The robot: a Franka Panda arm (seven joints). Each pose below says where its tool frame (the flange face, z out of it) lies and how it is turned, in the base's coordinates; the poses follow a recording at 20 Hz.
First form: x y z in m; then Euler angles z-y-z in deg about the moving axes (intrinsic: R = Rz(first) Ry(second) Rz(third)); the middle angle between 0 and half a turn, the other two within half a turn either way.
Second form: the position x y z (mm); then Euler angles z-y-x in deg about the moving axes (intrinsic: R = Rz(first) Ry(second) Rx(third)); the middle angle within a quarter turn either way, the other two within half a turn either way. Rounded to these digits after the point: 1 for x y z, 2 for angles.
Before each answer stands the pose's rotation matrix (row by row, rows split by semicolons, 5 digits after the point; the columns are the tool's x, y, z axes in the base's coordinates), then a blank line. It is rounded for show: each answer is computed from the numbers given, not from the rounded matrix.
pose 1, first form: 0.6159 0.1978 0.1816 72.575 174.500 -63.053
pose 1, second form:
0.71544 -0.69809 0.02870; -0.69732 -0.71090 0.09145; -0.04343 -0.08544 -0.99540

615.9 197.8 181.6 -44.27 2.49 -175.09
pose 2, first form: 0.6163 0.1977 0.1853 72.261 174.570 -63.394
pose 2, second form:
0.71576 -0.69775 0.02883; -0.69706 -0.71132 0.09013; -0.04238 -0.08461 -0.99551

616.3 197.7 185.3 -44.24 2.43 -175.14
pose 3, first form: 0.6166 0.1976 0.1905 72.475 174.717 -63.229
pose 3, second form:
0.71632 -0.69722 0.02773; -0.69654 -0.71212 0.08780; -0.04147 -0.08221 -0.99575

616.6 197.6 190.5 -44.20 2.38 -175.28
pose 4, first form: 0.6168 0.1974 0.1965 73.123 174.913 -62.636
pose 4, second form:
0.71694 -0.69666 0.02574; -0.69595 -0.71306 0.08485; -0.04076 -0.07875 -0.99606

616.8 197.4 196.5 -44.15 2.34 -175.48
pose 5, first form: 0.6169 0.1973 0.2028 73.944 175.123 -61.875
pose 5, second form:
0.71761 -0.69604 0.02351; -0.69529 -0.71407 0.08170; -0.04008 -0.07498 -0.99638

616.9 197.3 202.8 -44.09 2.30 -175.70
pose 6, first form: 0.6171 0.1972 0.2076 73.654 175.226 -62.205
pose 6, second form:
0.71808 -0.69556 0.02342; -0.69487 -0.71468 0.07986; -0.03881 -0.07362 -0.99653

617.1 197.2 207.6 -44.06 2.22 -175.77
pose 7, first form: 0.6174 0.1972 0.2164 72.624 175.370 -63.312
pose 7, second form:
0.71900 -0.69459 0.02411; -0.69406 -0.71578 0.07704; -0.03625 -0.07212 -0.99674

617.4 197.2 216.4 -43.99 2.08 -175.86
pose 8, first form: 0.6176 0.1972 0.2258 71.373 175.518 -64.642
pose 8, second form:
0.71994 -0.69359 0.02496; -0.69323 -0.71690 0.07405; -0.03347 -0.07062 -0.99694

617.6 197.2 225.8 -43.92 1.92 -175.95
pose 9, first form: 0.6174 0.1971 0.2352 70.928 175.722 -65.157
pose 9, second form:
0.72075 -0.69276 0.02437; -0.69248 -0.71798 0.07050; -0.03134 -0.06769 -0.99721

617.4 197.1 235.2 -43.85 1.80 -176.12
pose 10, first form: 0.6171 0.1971 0.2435 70.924 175.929 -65.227
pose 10, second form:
0.72151 -0.69201 0.02320; -0.69176 -0.71900 0.06709; -0.02975 -0.06446 -0.99748

617.1 197.1 243.5 -43.79 1.70 -176.30
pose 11, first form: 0.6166 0.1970 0.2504 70.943 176.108 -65.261
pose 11, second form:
0.72212 -0.69141 0.02216; -0.69118 -0.71983 0.06416; -0.02841 -0.06165 -0.99769

616.6 197.0 250.4 -43.75 1.63 -176.46
